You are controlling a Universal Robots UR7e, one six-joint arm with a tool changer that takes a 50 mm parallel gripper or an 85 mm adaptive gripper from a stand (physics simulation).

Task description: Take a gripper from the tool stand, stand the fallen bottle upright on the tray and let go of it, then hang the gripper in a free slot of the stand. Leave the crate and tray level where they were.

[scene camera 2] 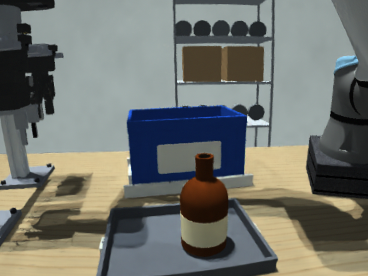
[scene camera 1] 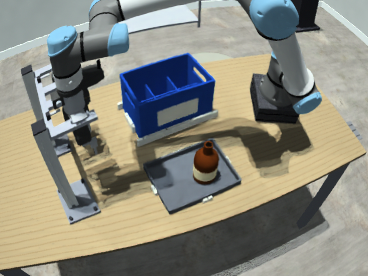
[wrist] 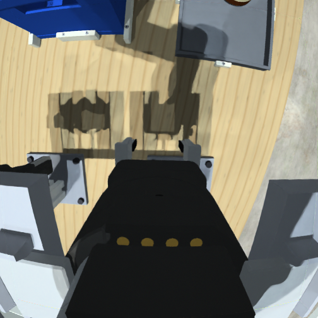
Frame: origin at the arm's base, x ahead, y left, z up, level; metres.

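Seen in the pictures: arm's base, link origin: (scene camera 2: pixel 349 150) (scene camera 1: pixel 277 91).
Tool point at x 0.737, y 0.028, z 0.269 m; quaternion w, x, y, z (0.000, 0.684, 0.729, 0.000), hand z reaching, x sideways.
Observation:
Offsets run from my tool point to a thing's top centre. "spot": to the spot under its first point.
The brown bottle @(0.330 m back, 0.129 m left, 0.200 m down) (scene camera 1: pixel 205 162) (scene camera 2: pixel 204 210) (wrist: pixel 237 2) stands upright on the grey tray @(0.295 m back, 0.114 m left, 0.335 m down) (scene camera 1: pixel 175 192) (scene camera 2: pixel 150 260) (wrist: pixel 240 45), apart from the gripper. My gripper (scene camera 1: pixel 93 147) (wrist: pixel 157 145) is at the tool stand (scene camera 1: pixel 55 170), below the arm's wrist. In the wrist view its two fingers are apart with no object between them, and its dark body lies between two pale bracket arms of the stand. Whether it rests fully in the slot is hidden. The blue crate @(0.340 m back, 0.178 m right, 0.185 m down) (scene camera 1: pixel 145 120) (scene camera 2: pixel 142 150) (wrist: pixel 100 17) stands level behind the tray.
White locating strips @(spot: 0.328 m back, 0.073 m right, 0.354 m down) (scene camera 1: pixel 175 131) (scene camera 2: pixel 160 189) edge the crate. Another dark tool @(0.007 m ahead, 0.179 m right, 0.000 m up) (scene camera 2: pixel 47 75) hangs at the stand on the left. The stand's foot plates @(spot: 0.086 m ahead, 0.080 m left, 0.348 m down) (scene camera 1: pixel 80 205) (wrist: pixel 75 175) rest on the table. The robot's dark base block (scene camera 1: pixel 275 112) (scene camera 2: pixel 335 180) is at the right.

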